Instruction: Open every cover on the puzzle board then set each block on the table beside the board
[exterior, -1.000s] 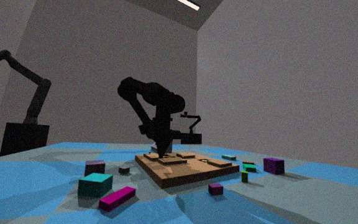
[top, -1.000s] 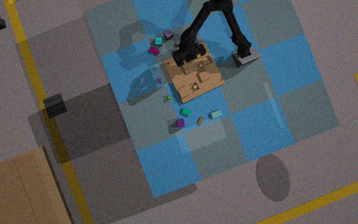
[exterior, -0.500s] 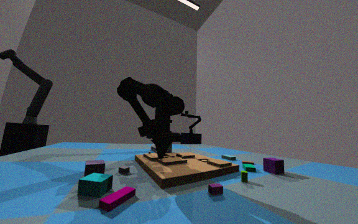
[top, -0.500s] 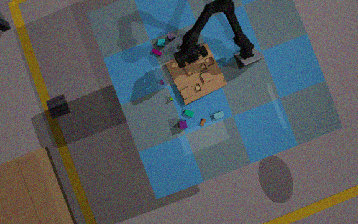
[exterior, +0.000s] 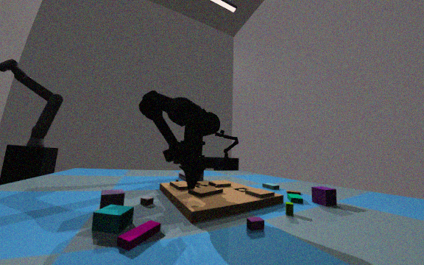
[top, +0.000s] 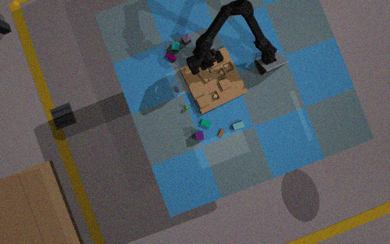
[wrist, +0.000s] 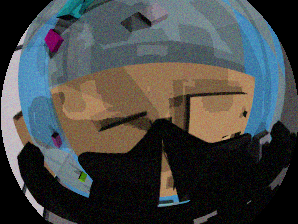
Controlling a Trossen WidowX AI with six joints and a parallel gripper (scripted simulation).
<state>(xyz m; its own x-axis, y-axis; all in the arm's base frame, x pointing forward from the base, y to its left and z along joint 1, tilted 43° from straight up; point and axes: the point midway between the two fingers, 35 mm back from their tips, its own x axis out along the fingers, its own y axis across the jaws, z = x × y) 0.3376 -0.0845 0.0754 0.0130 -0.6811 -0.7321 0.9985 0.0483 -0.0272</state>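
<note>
Now: the grey block 120 mm to the right of my gripper tip and 20 mm below it. From my gripper tip the other things lie so: magenta block: 210 mm ahead, 50 mm to the left, 20 mm below; then magenta bar: 160 mm ahead, 140 mm to the right, 20 mm below; then teal cube: 180 mm to the right, 110 mm ahead, 10 mm below.
</note>
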